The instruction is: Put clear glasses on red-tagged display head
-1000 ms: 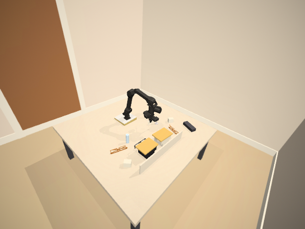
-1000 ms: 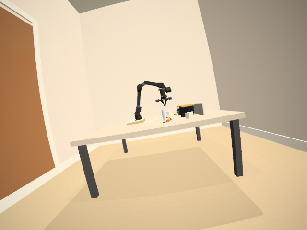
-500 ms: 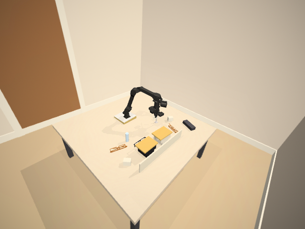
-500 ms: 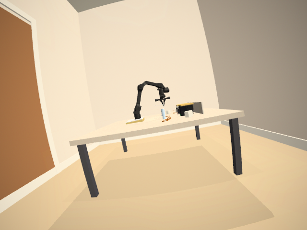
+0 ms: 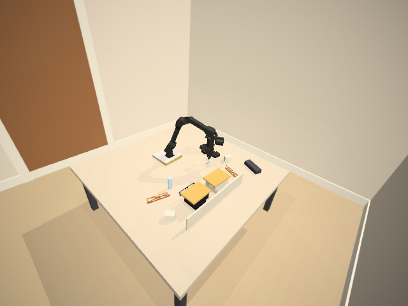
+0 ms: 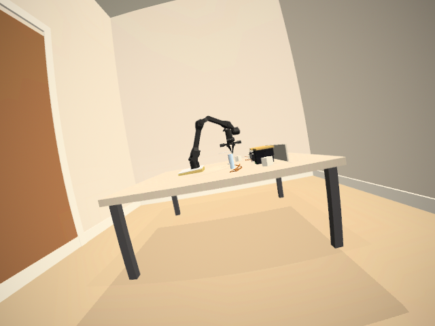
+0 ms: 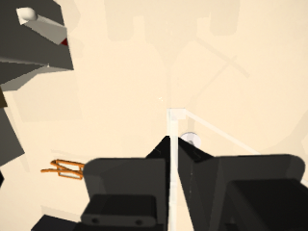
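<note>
My gripper tip is now 6 cm above the clear stand, 5 cm to the right of it and 4 cm past it. From my gripper tip the other things lie so: grey panel 33 cm ahead, 22 cm to the right, 3 cm below; then pale display head 19 cm ahead, 13 cm to the right, 3 cm below; then dark case 31 cm to the left, 25 cm ahead, 7 cm below.
</note>
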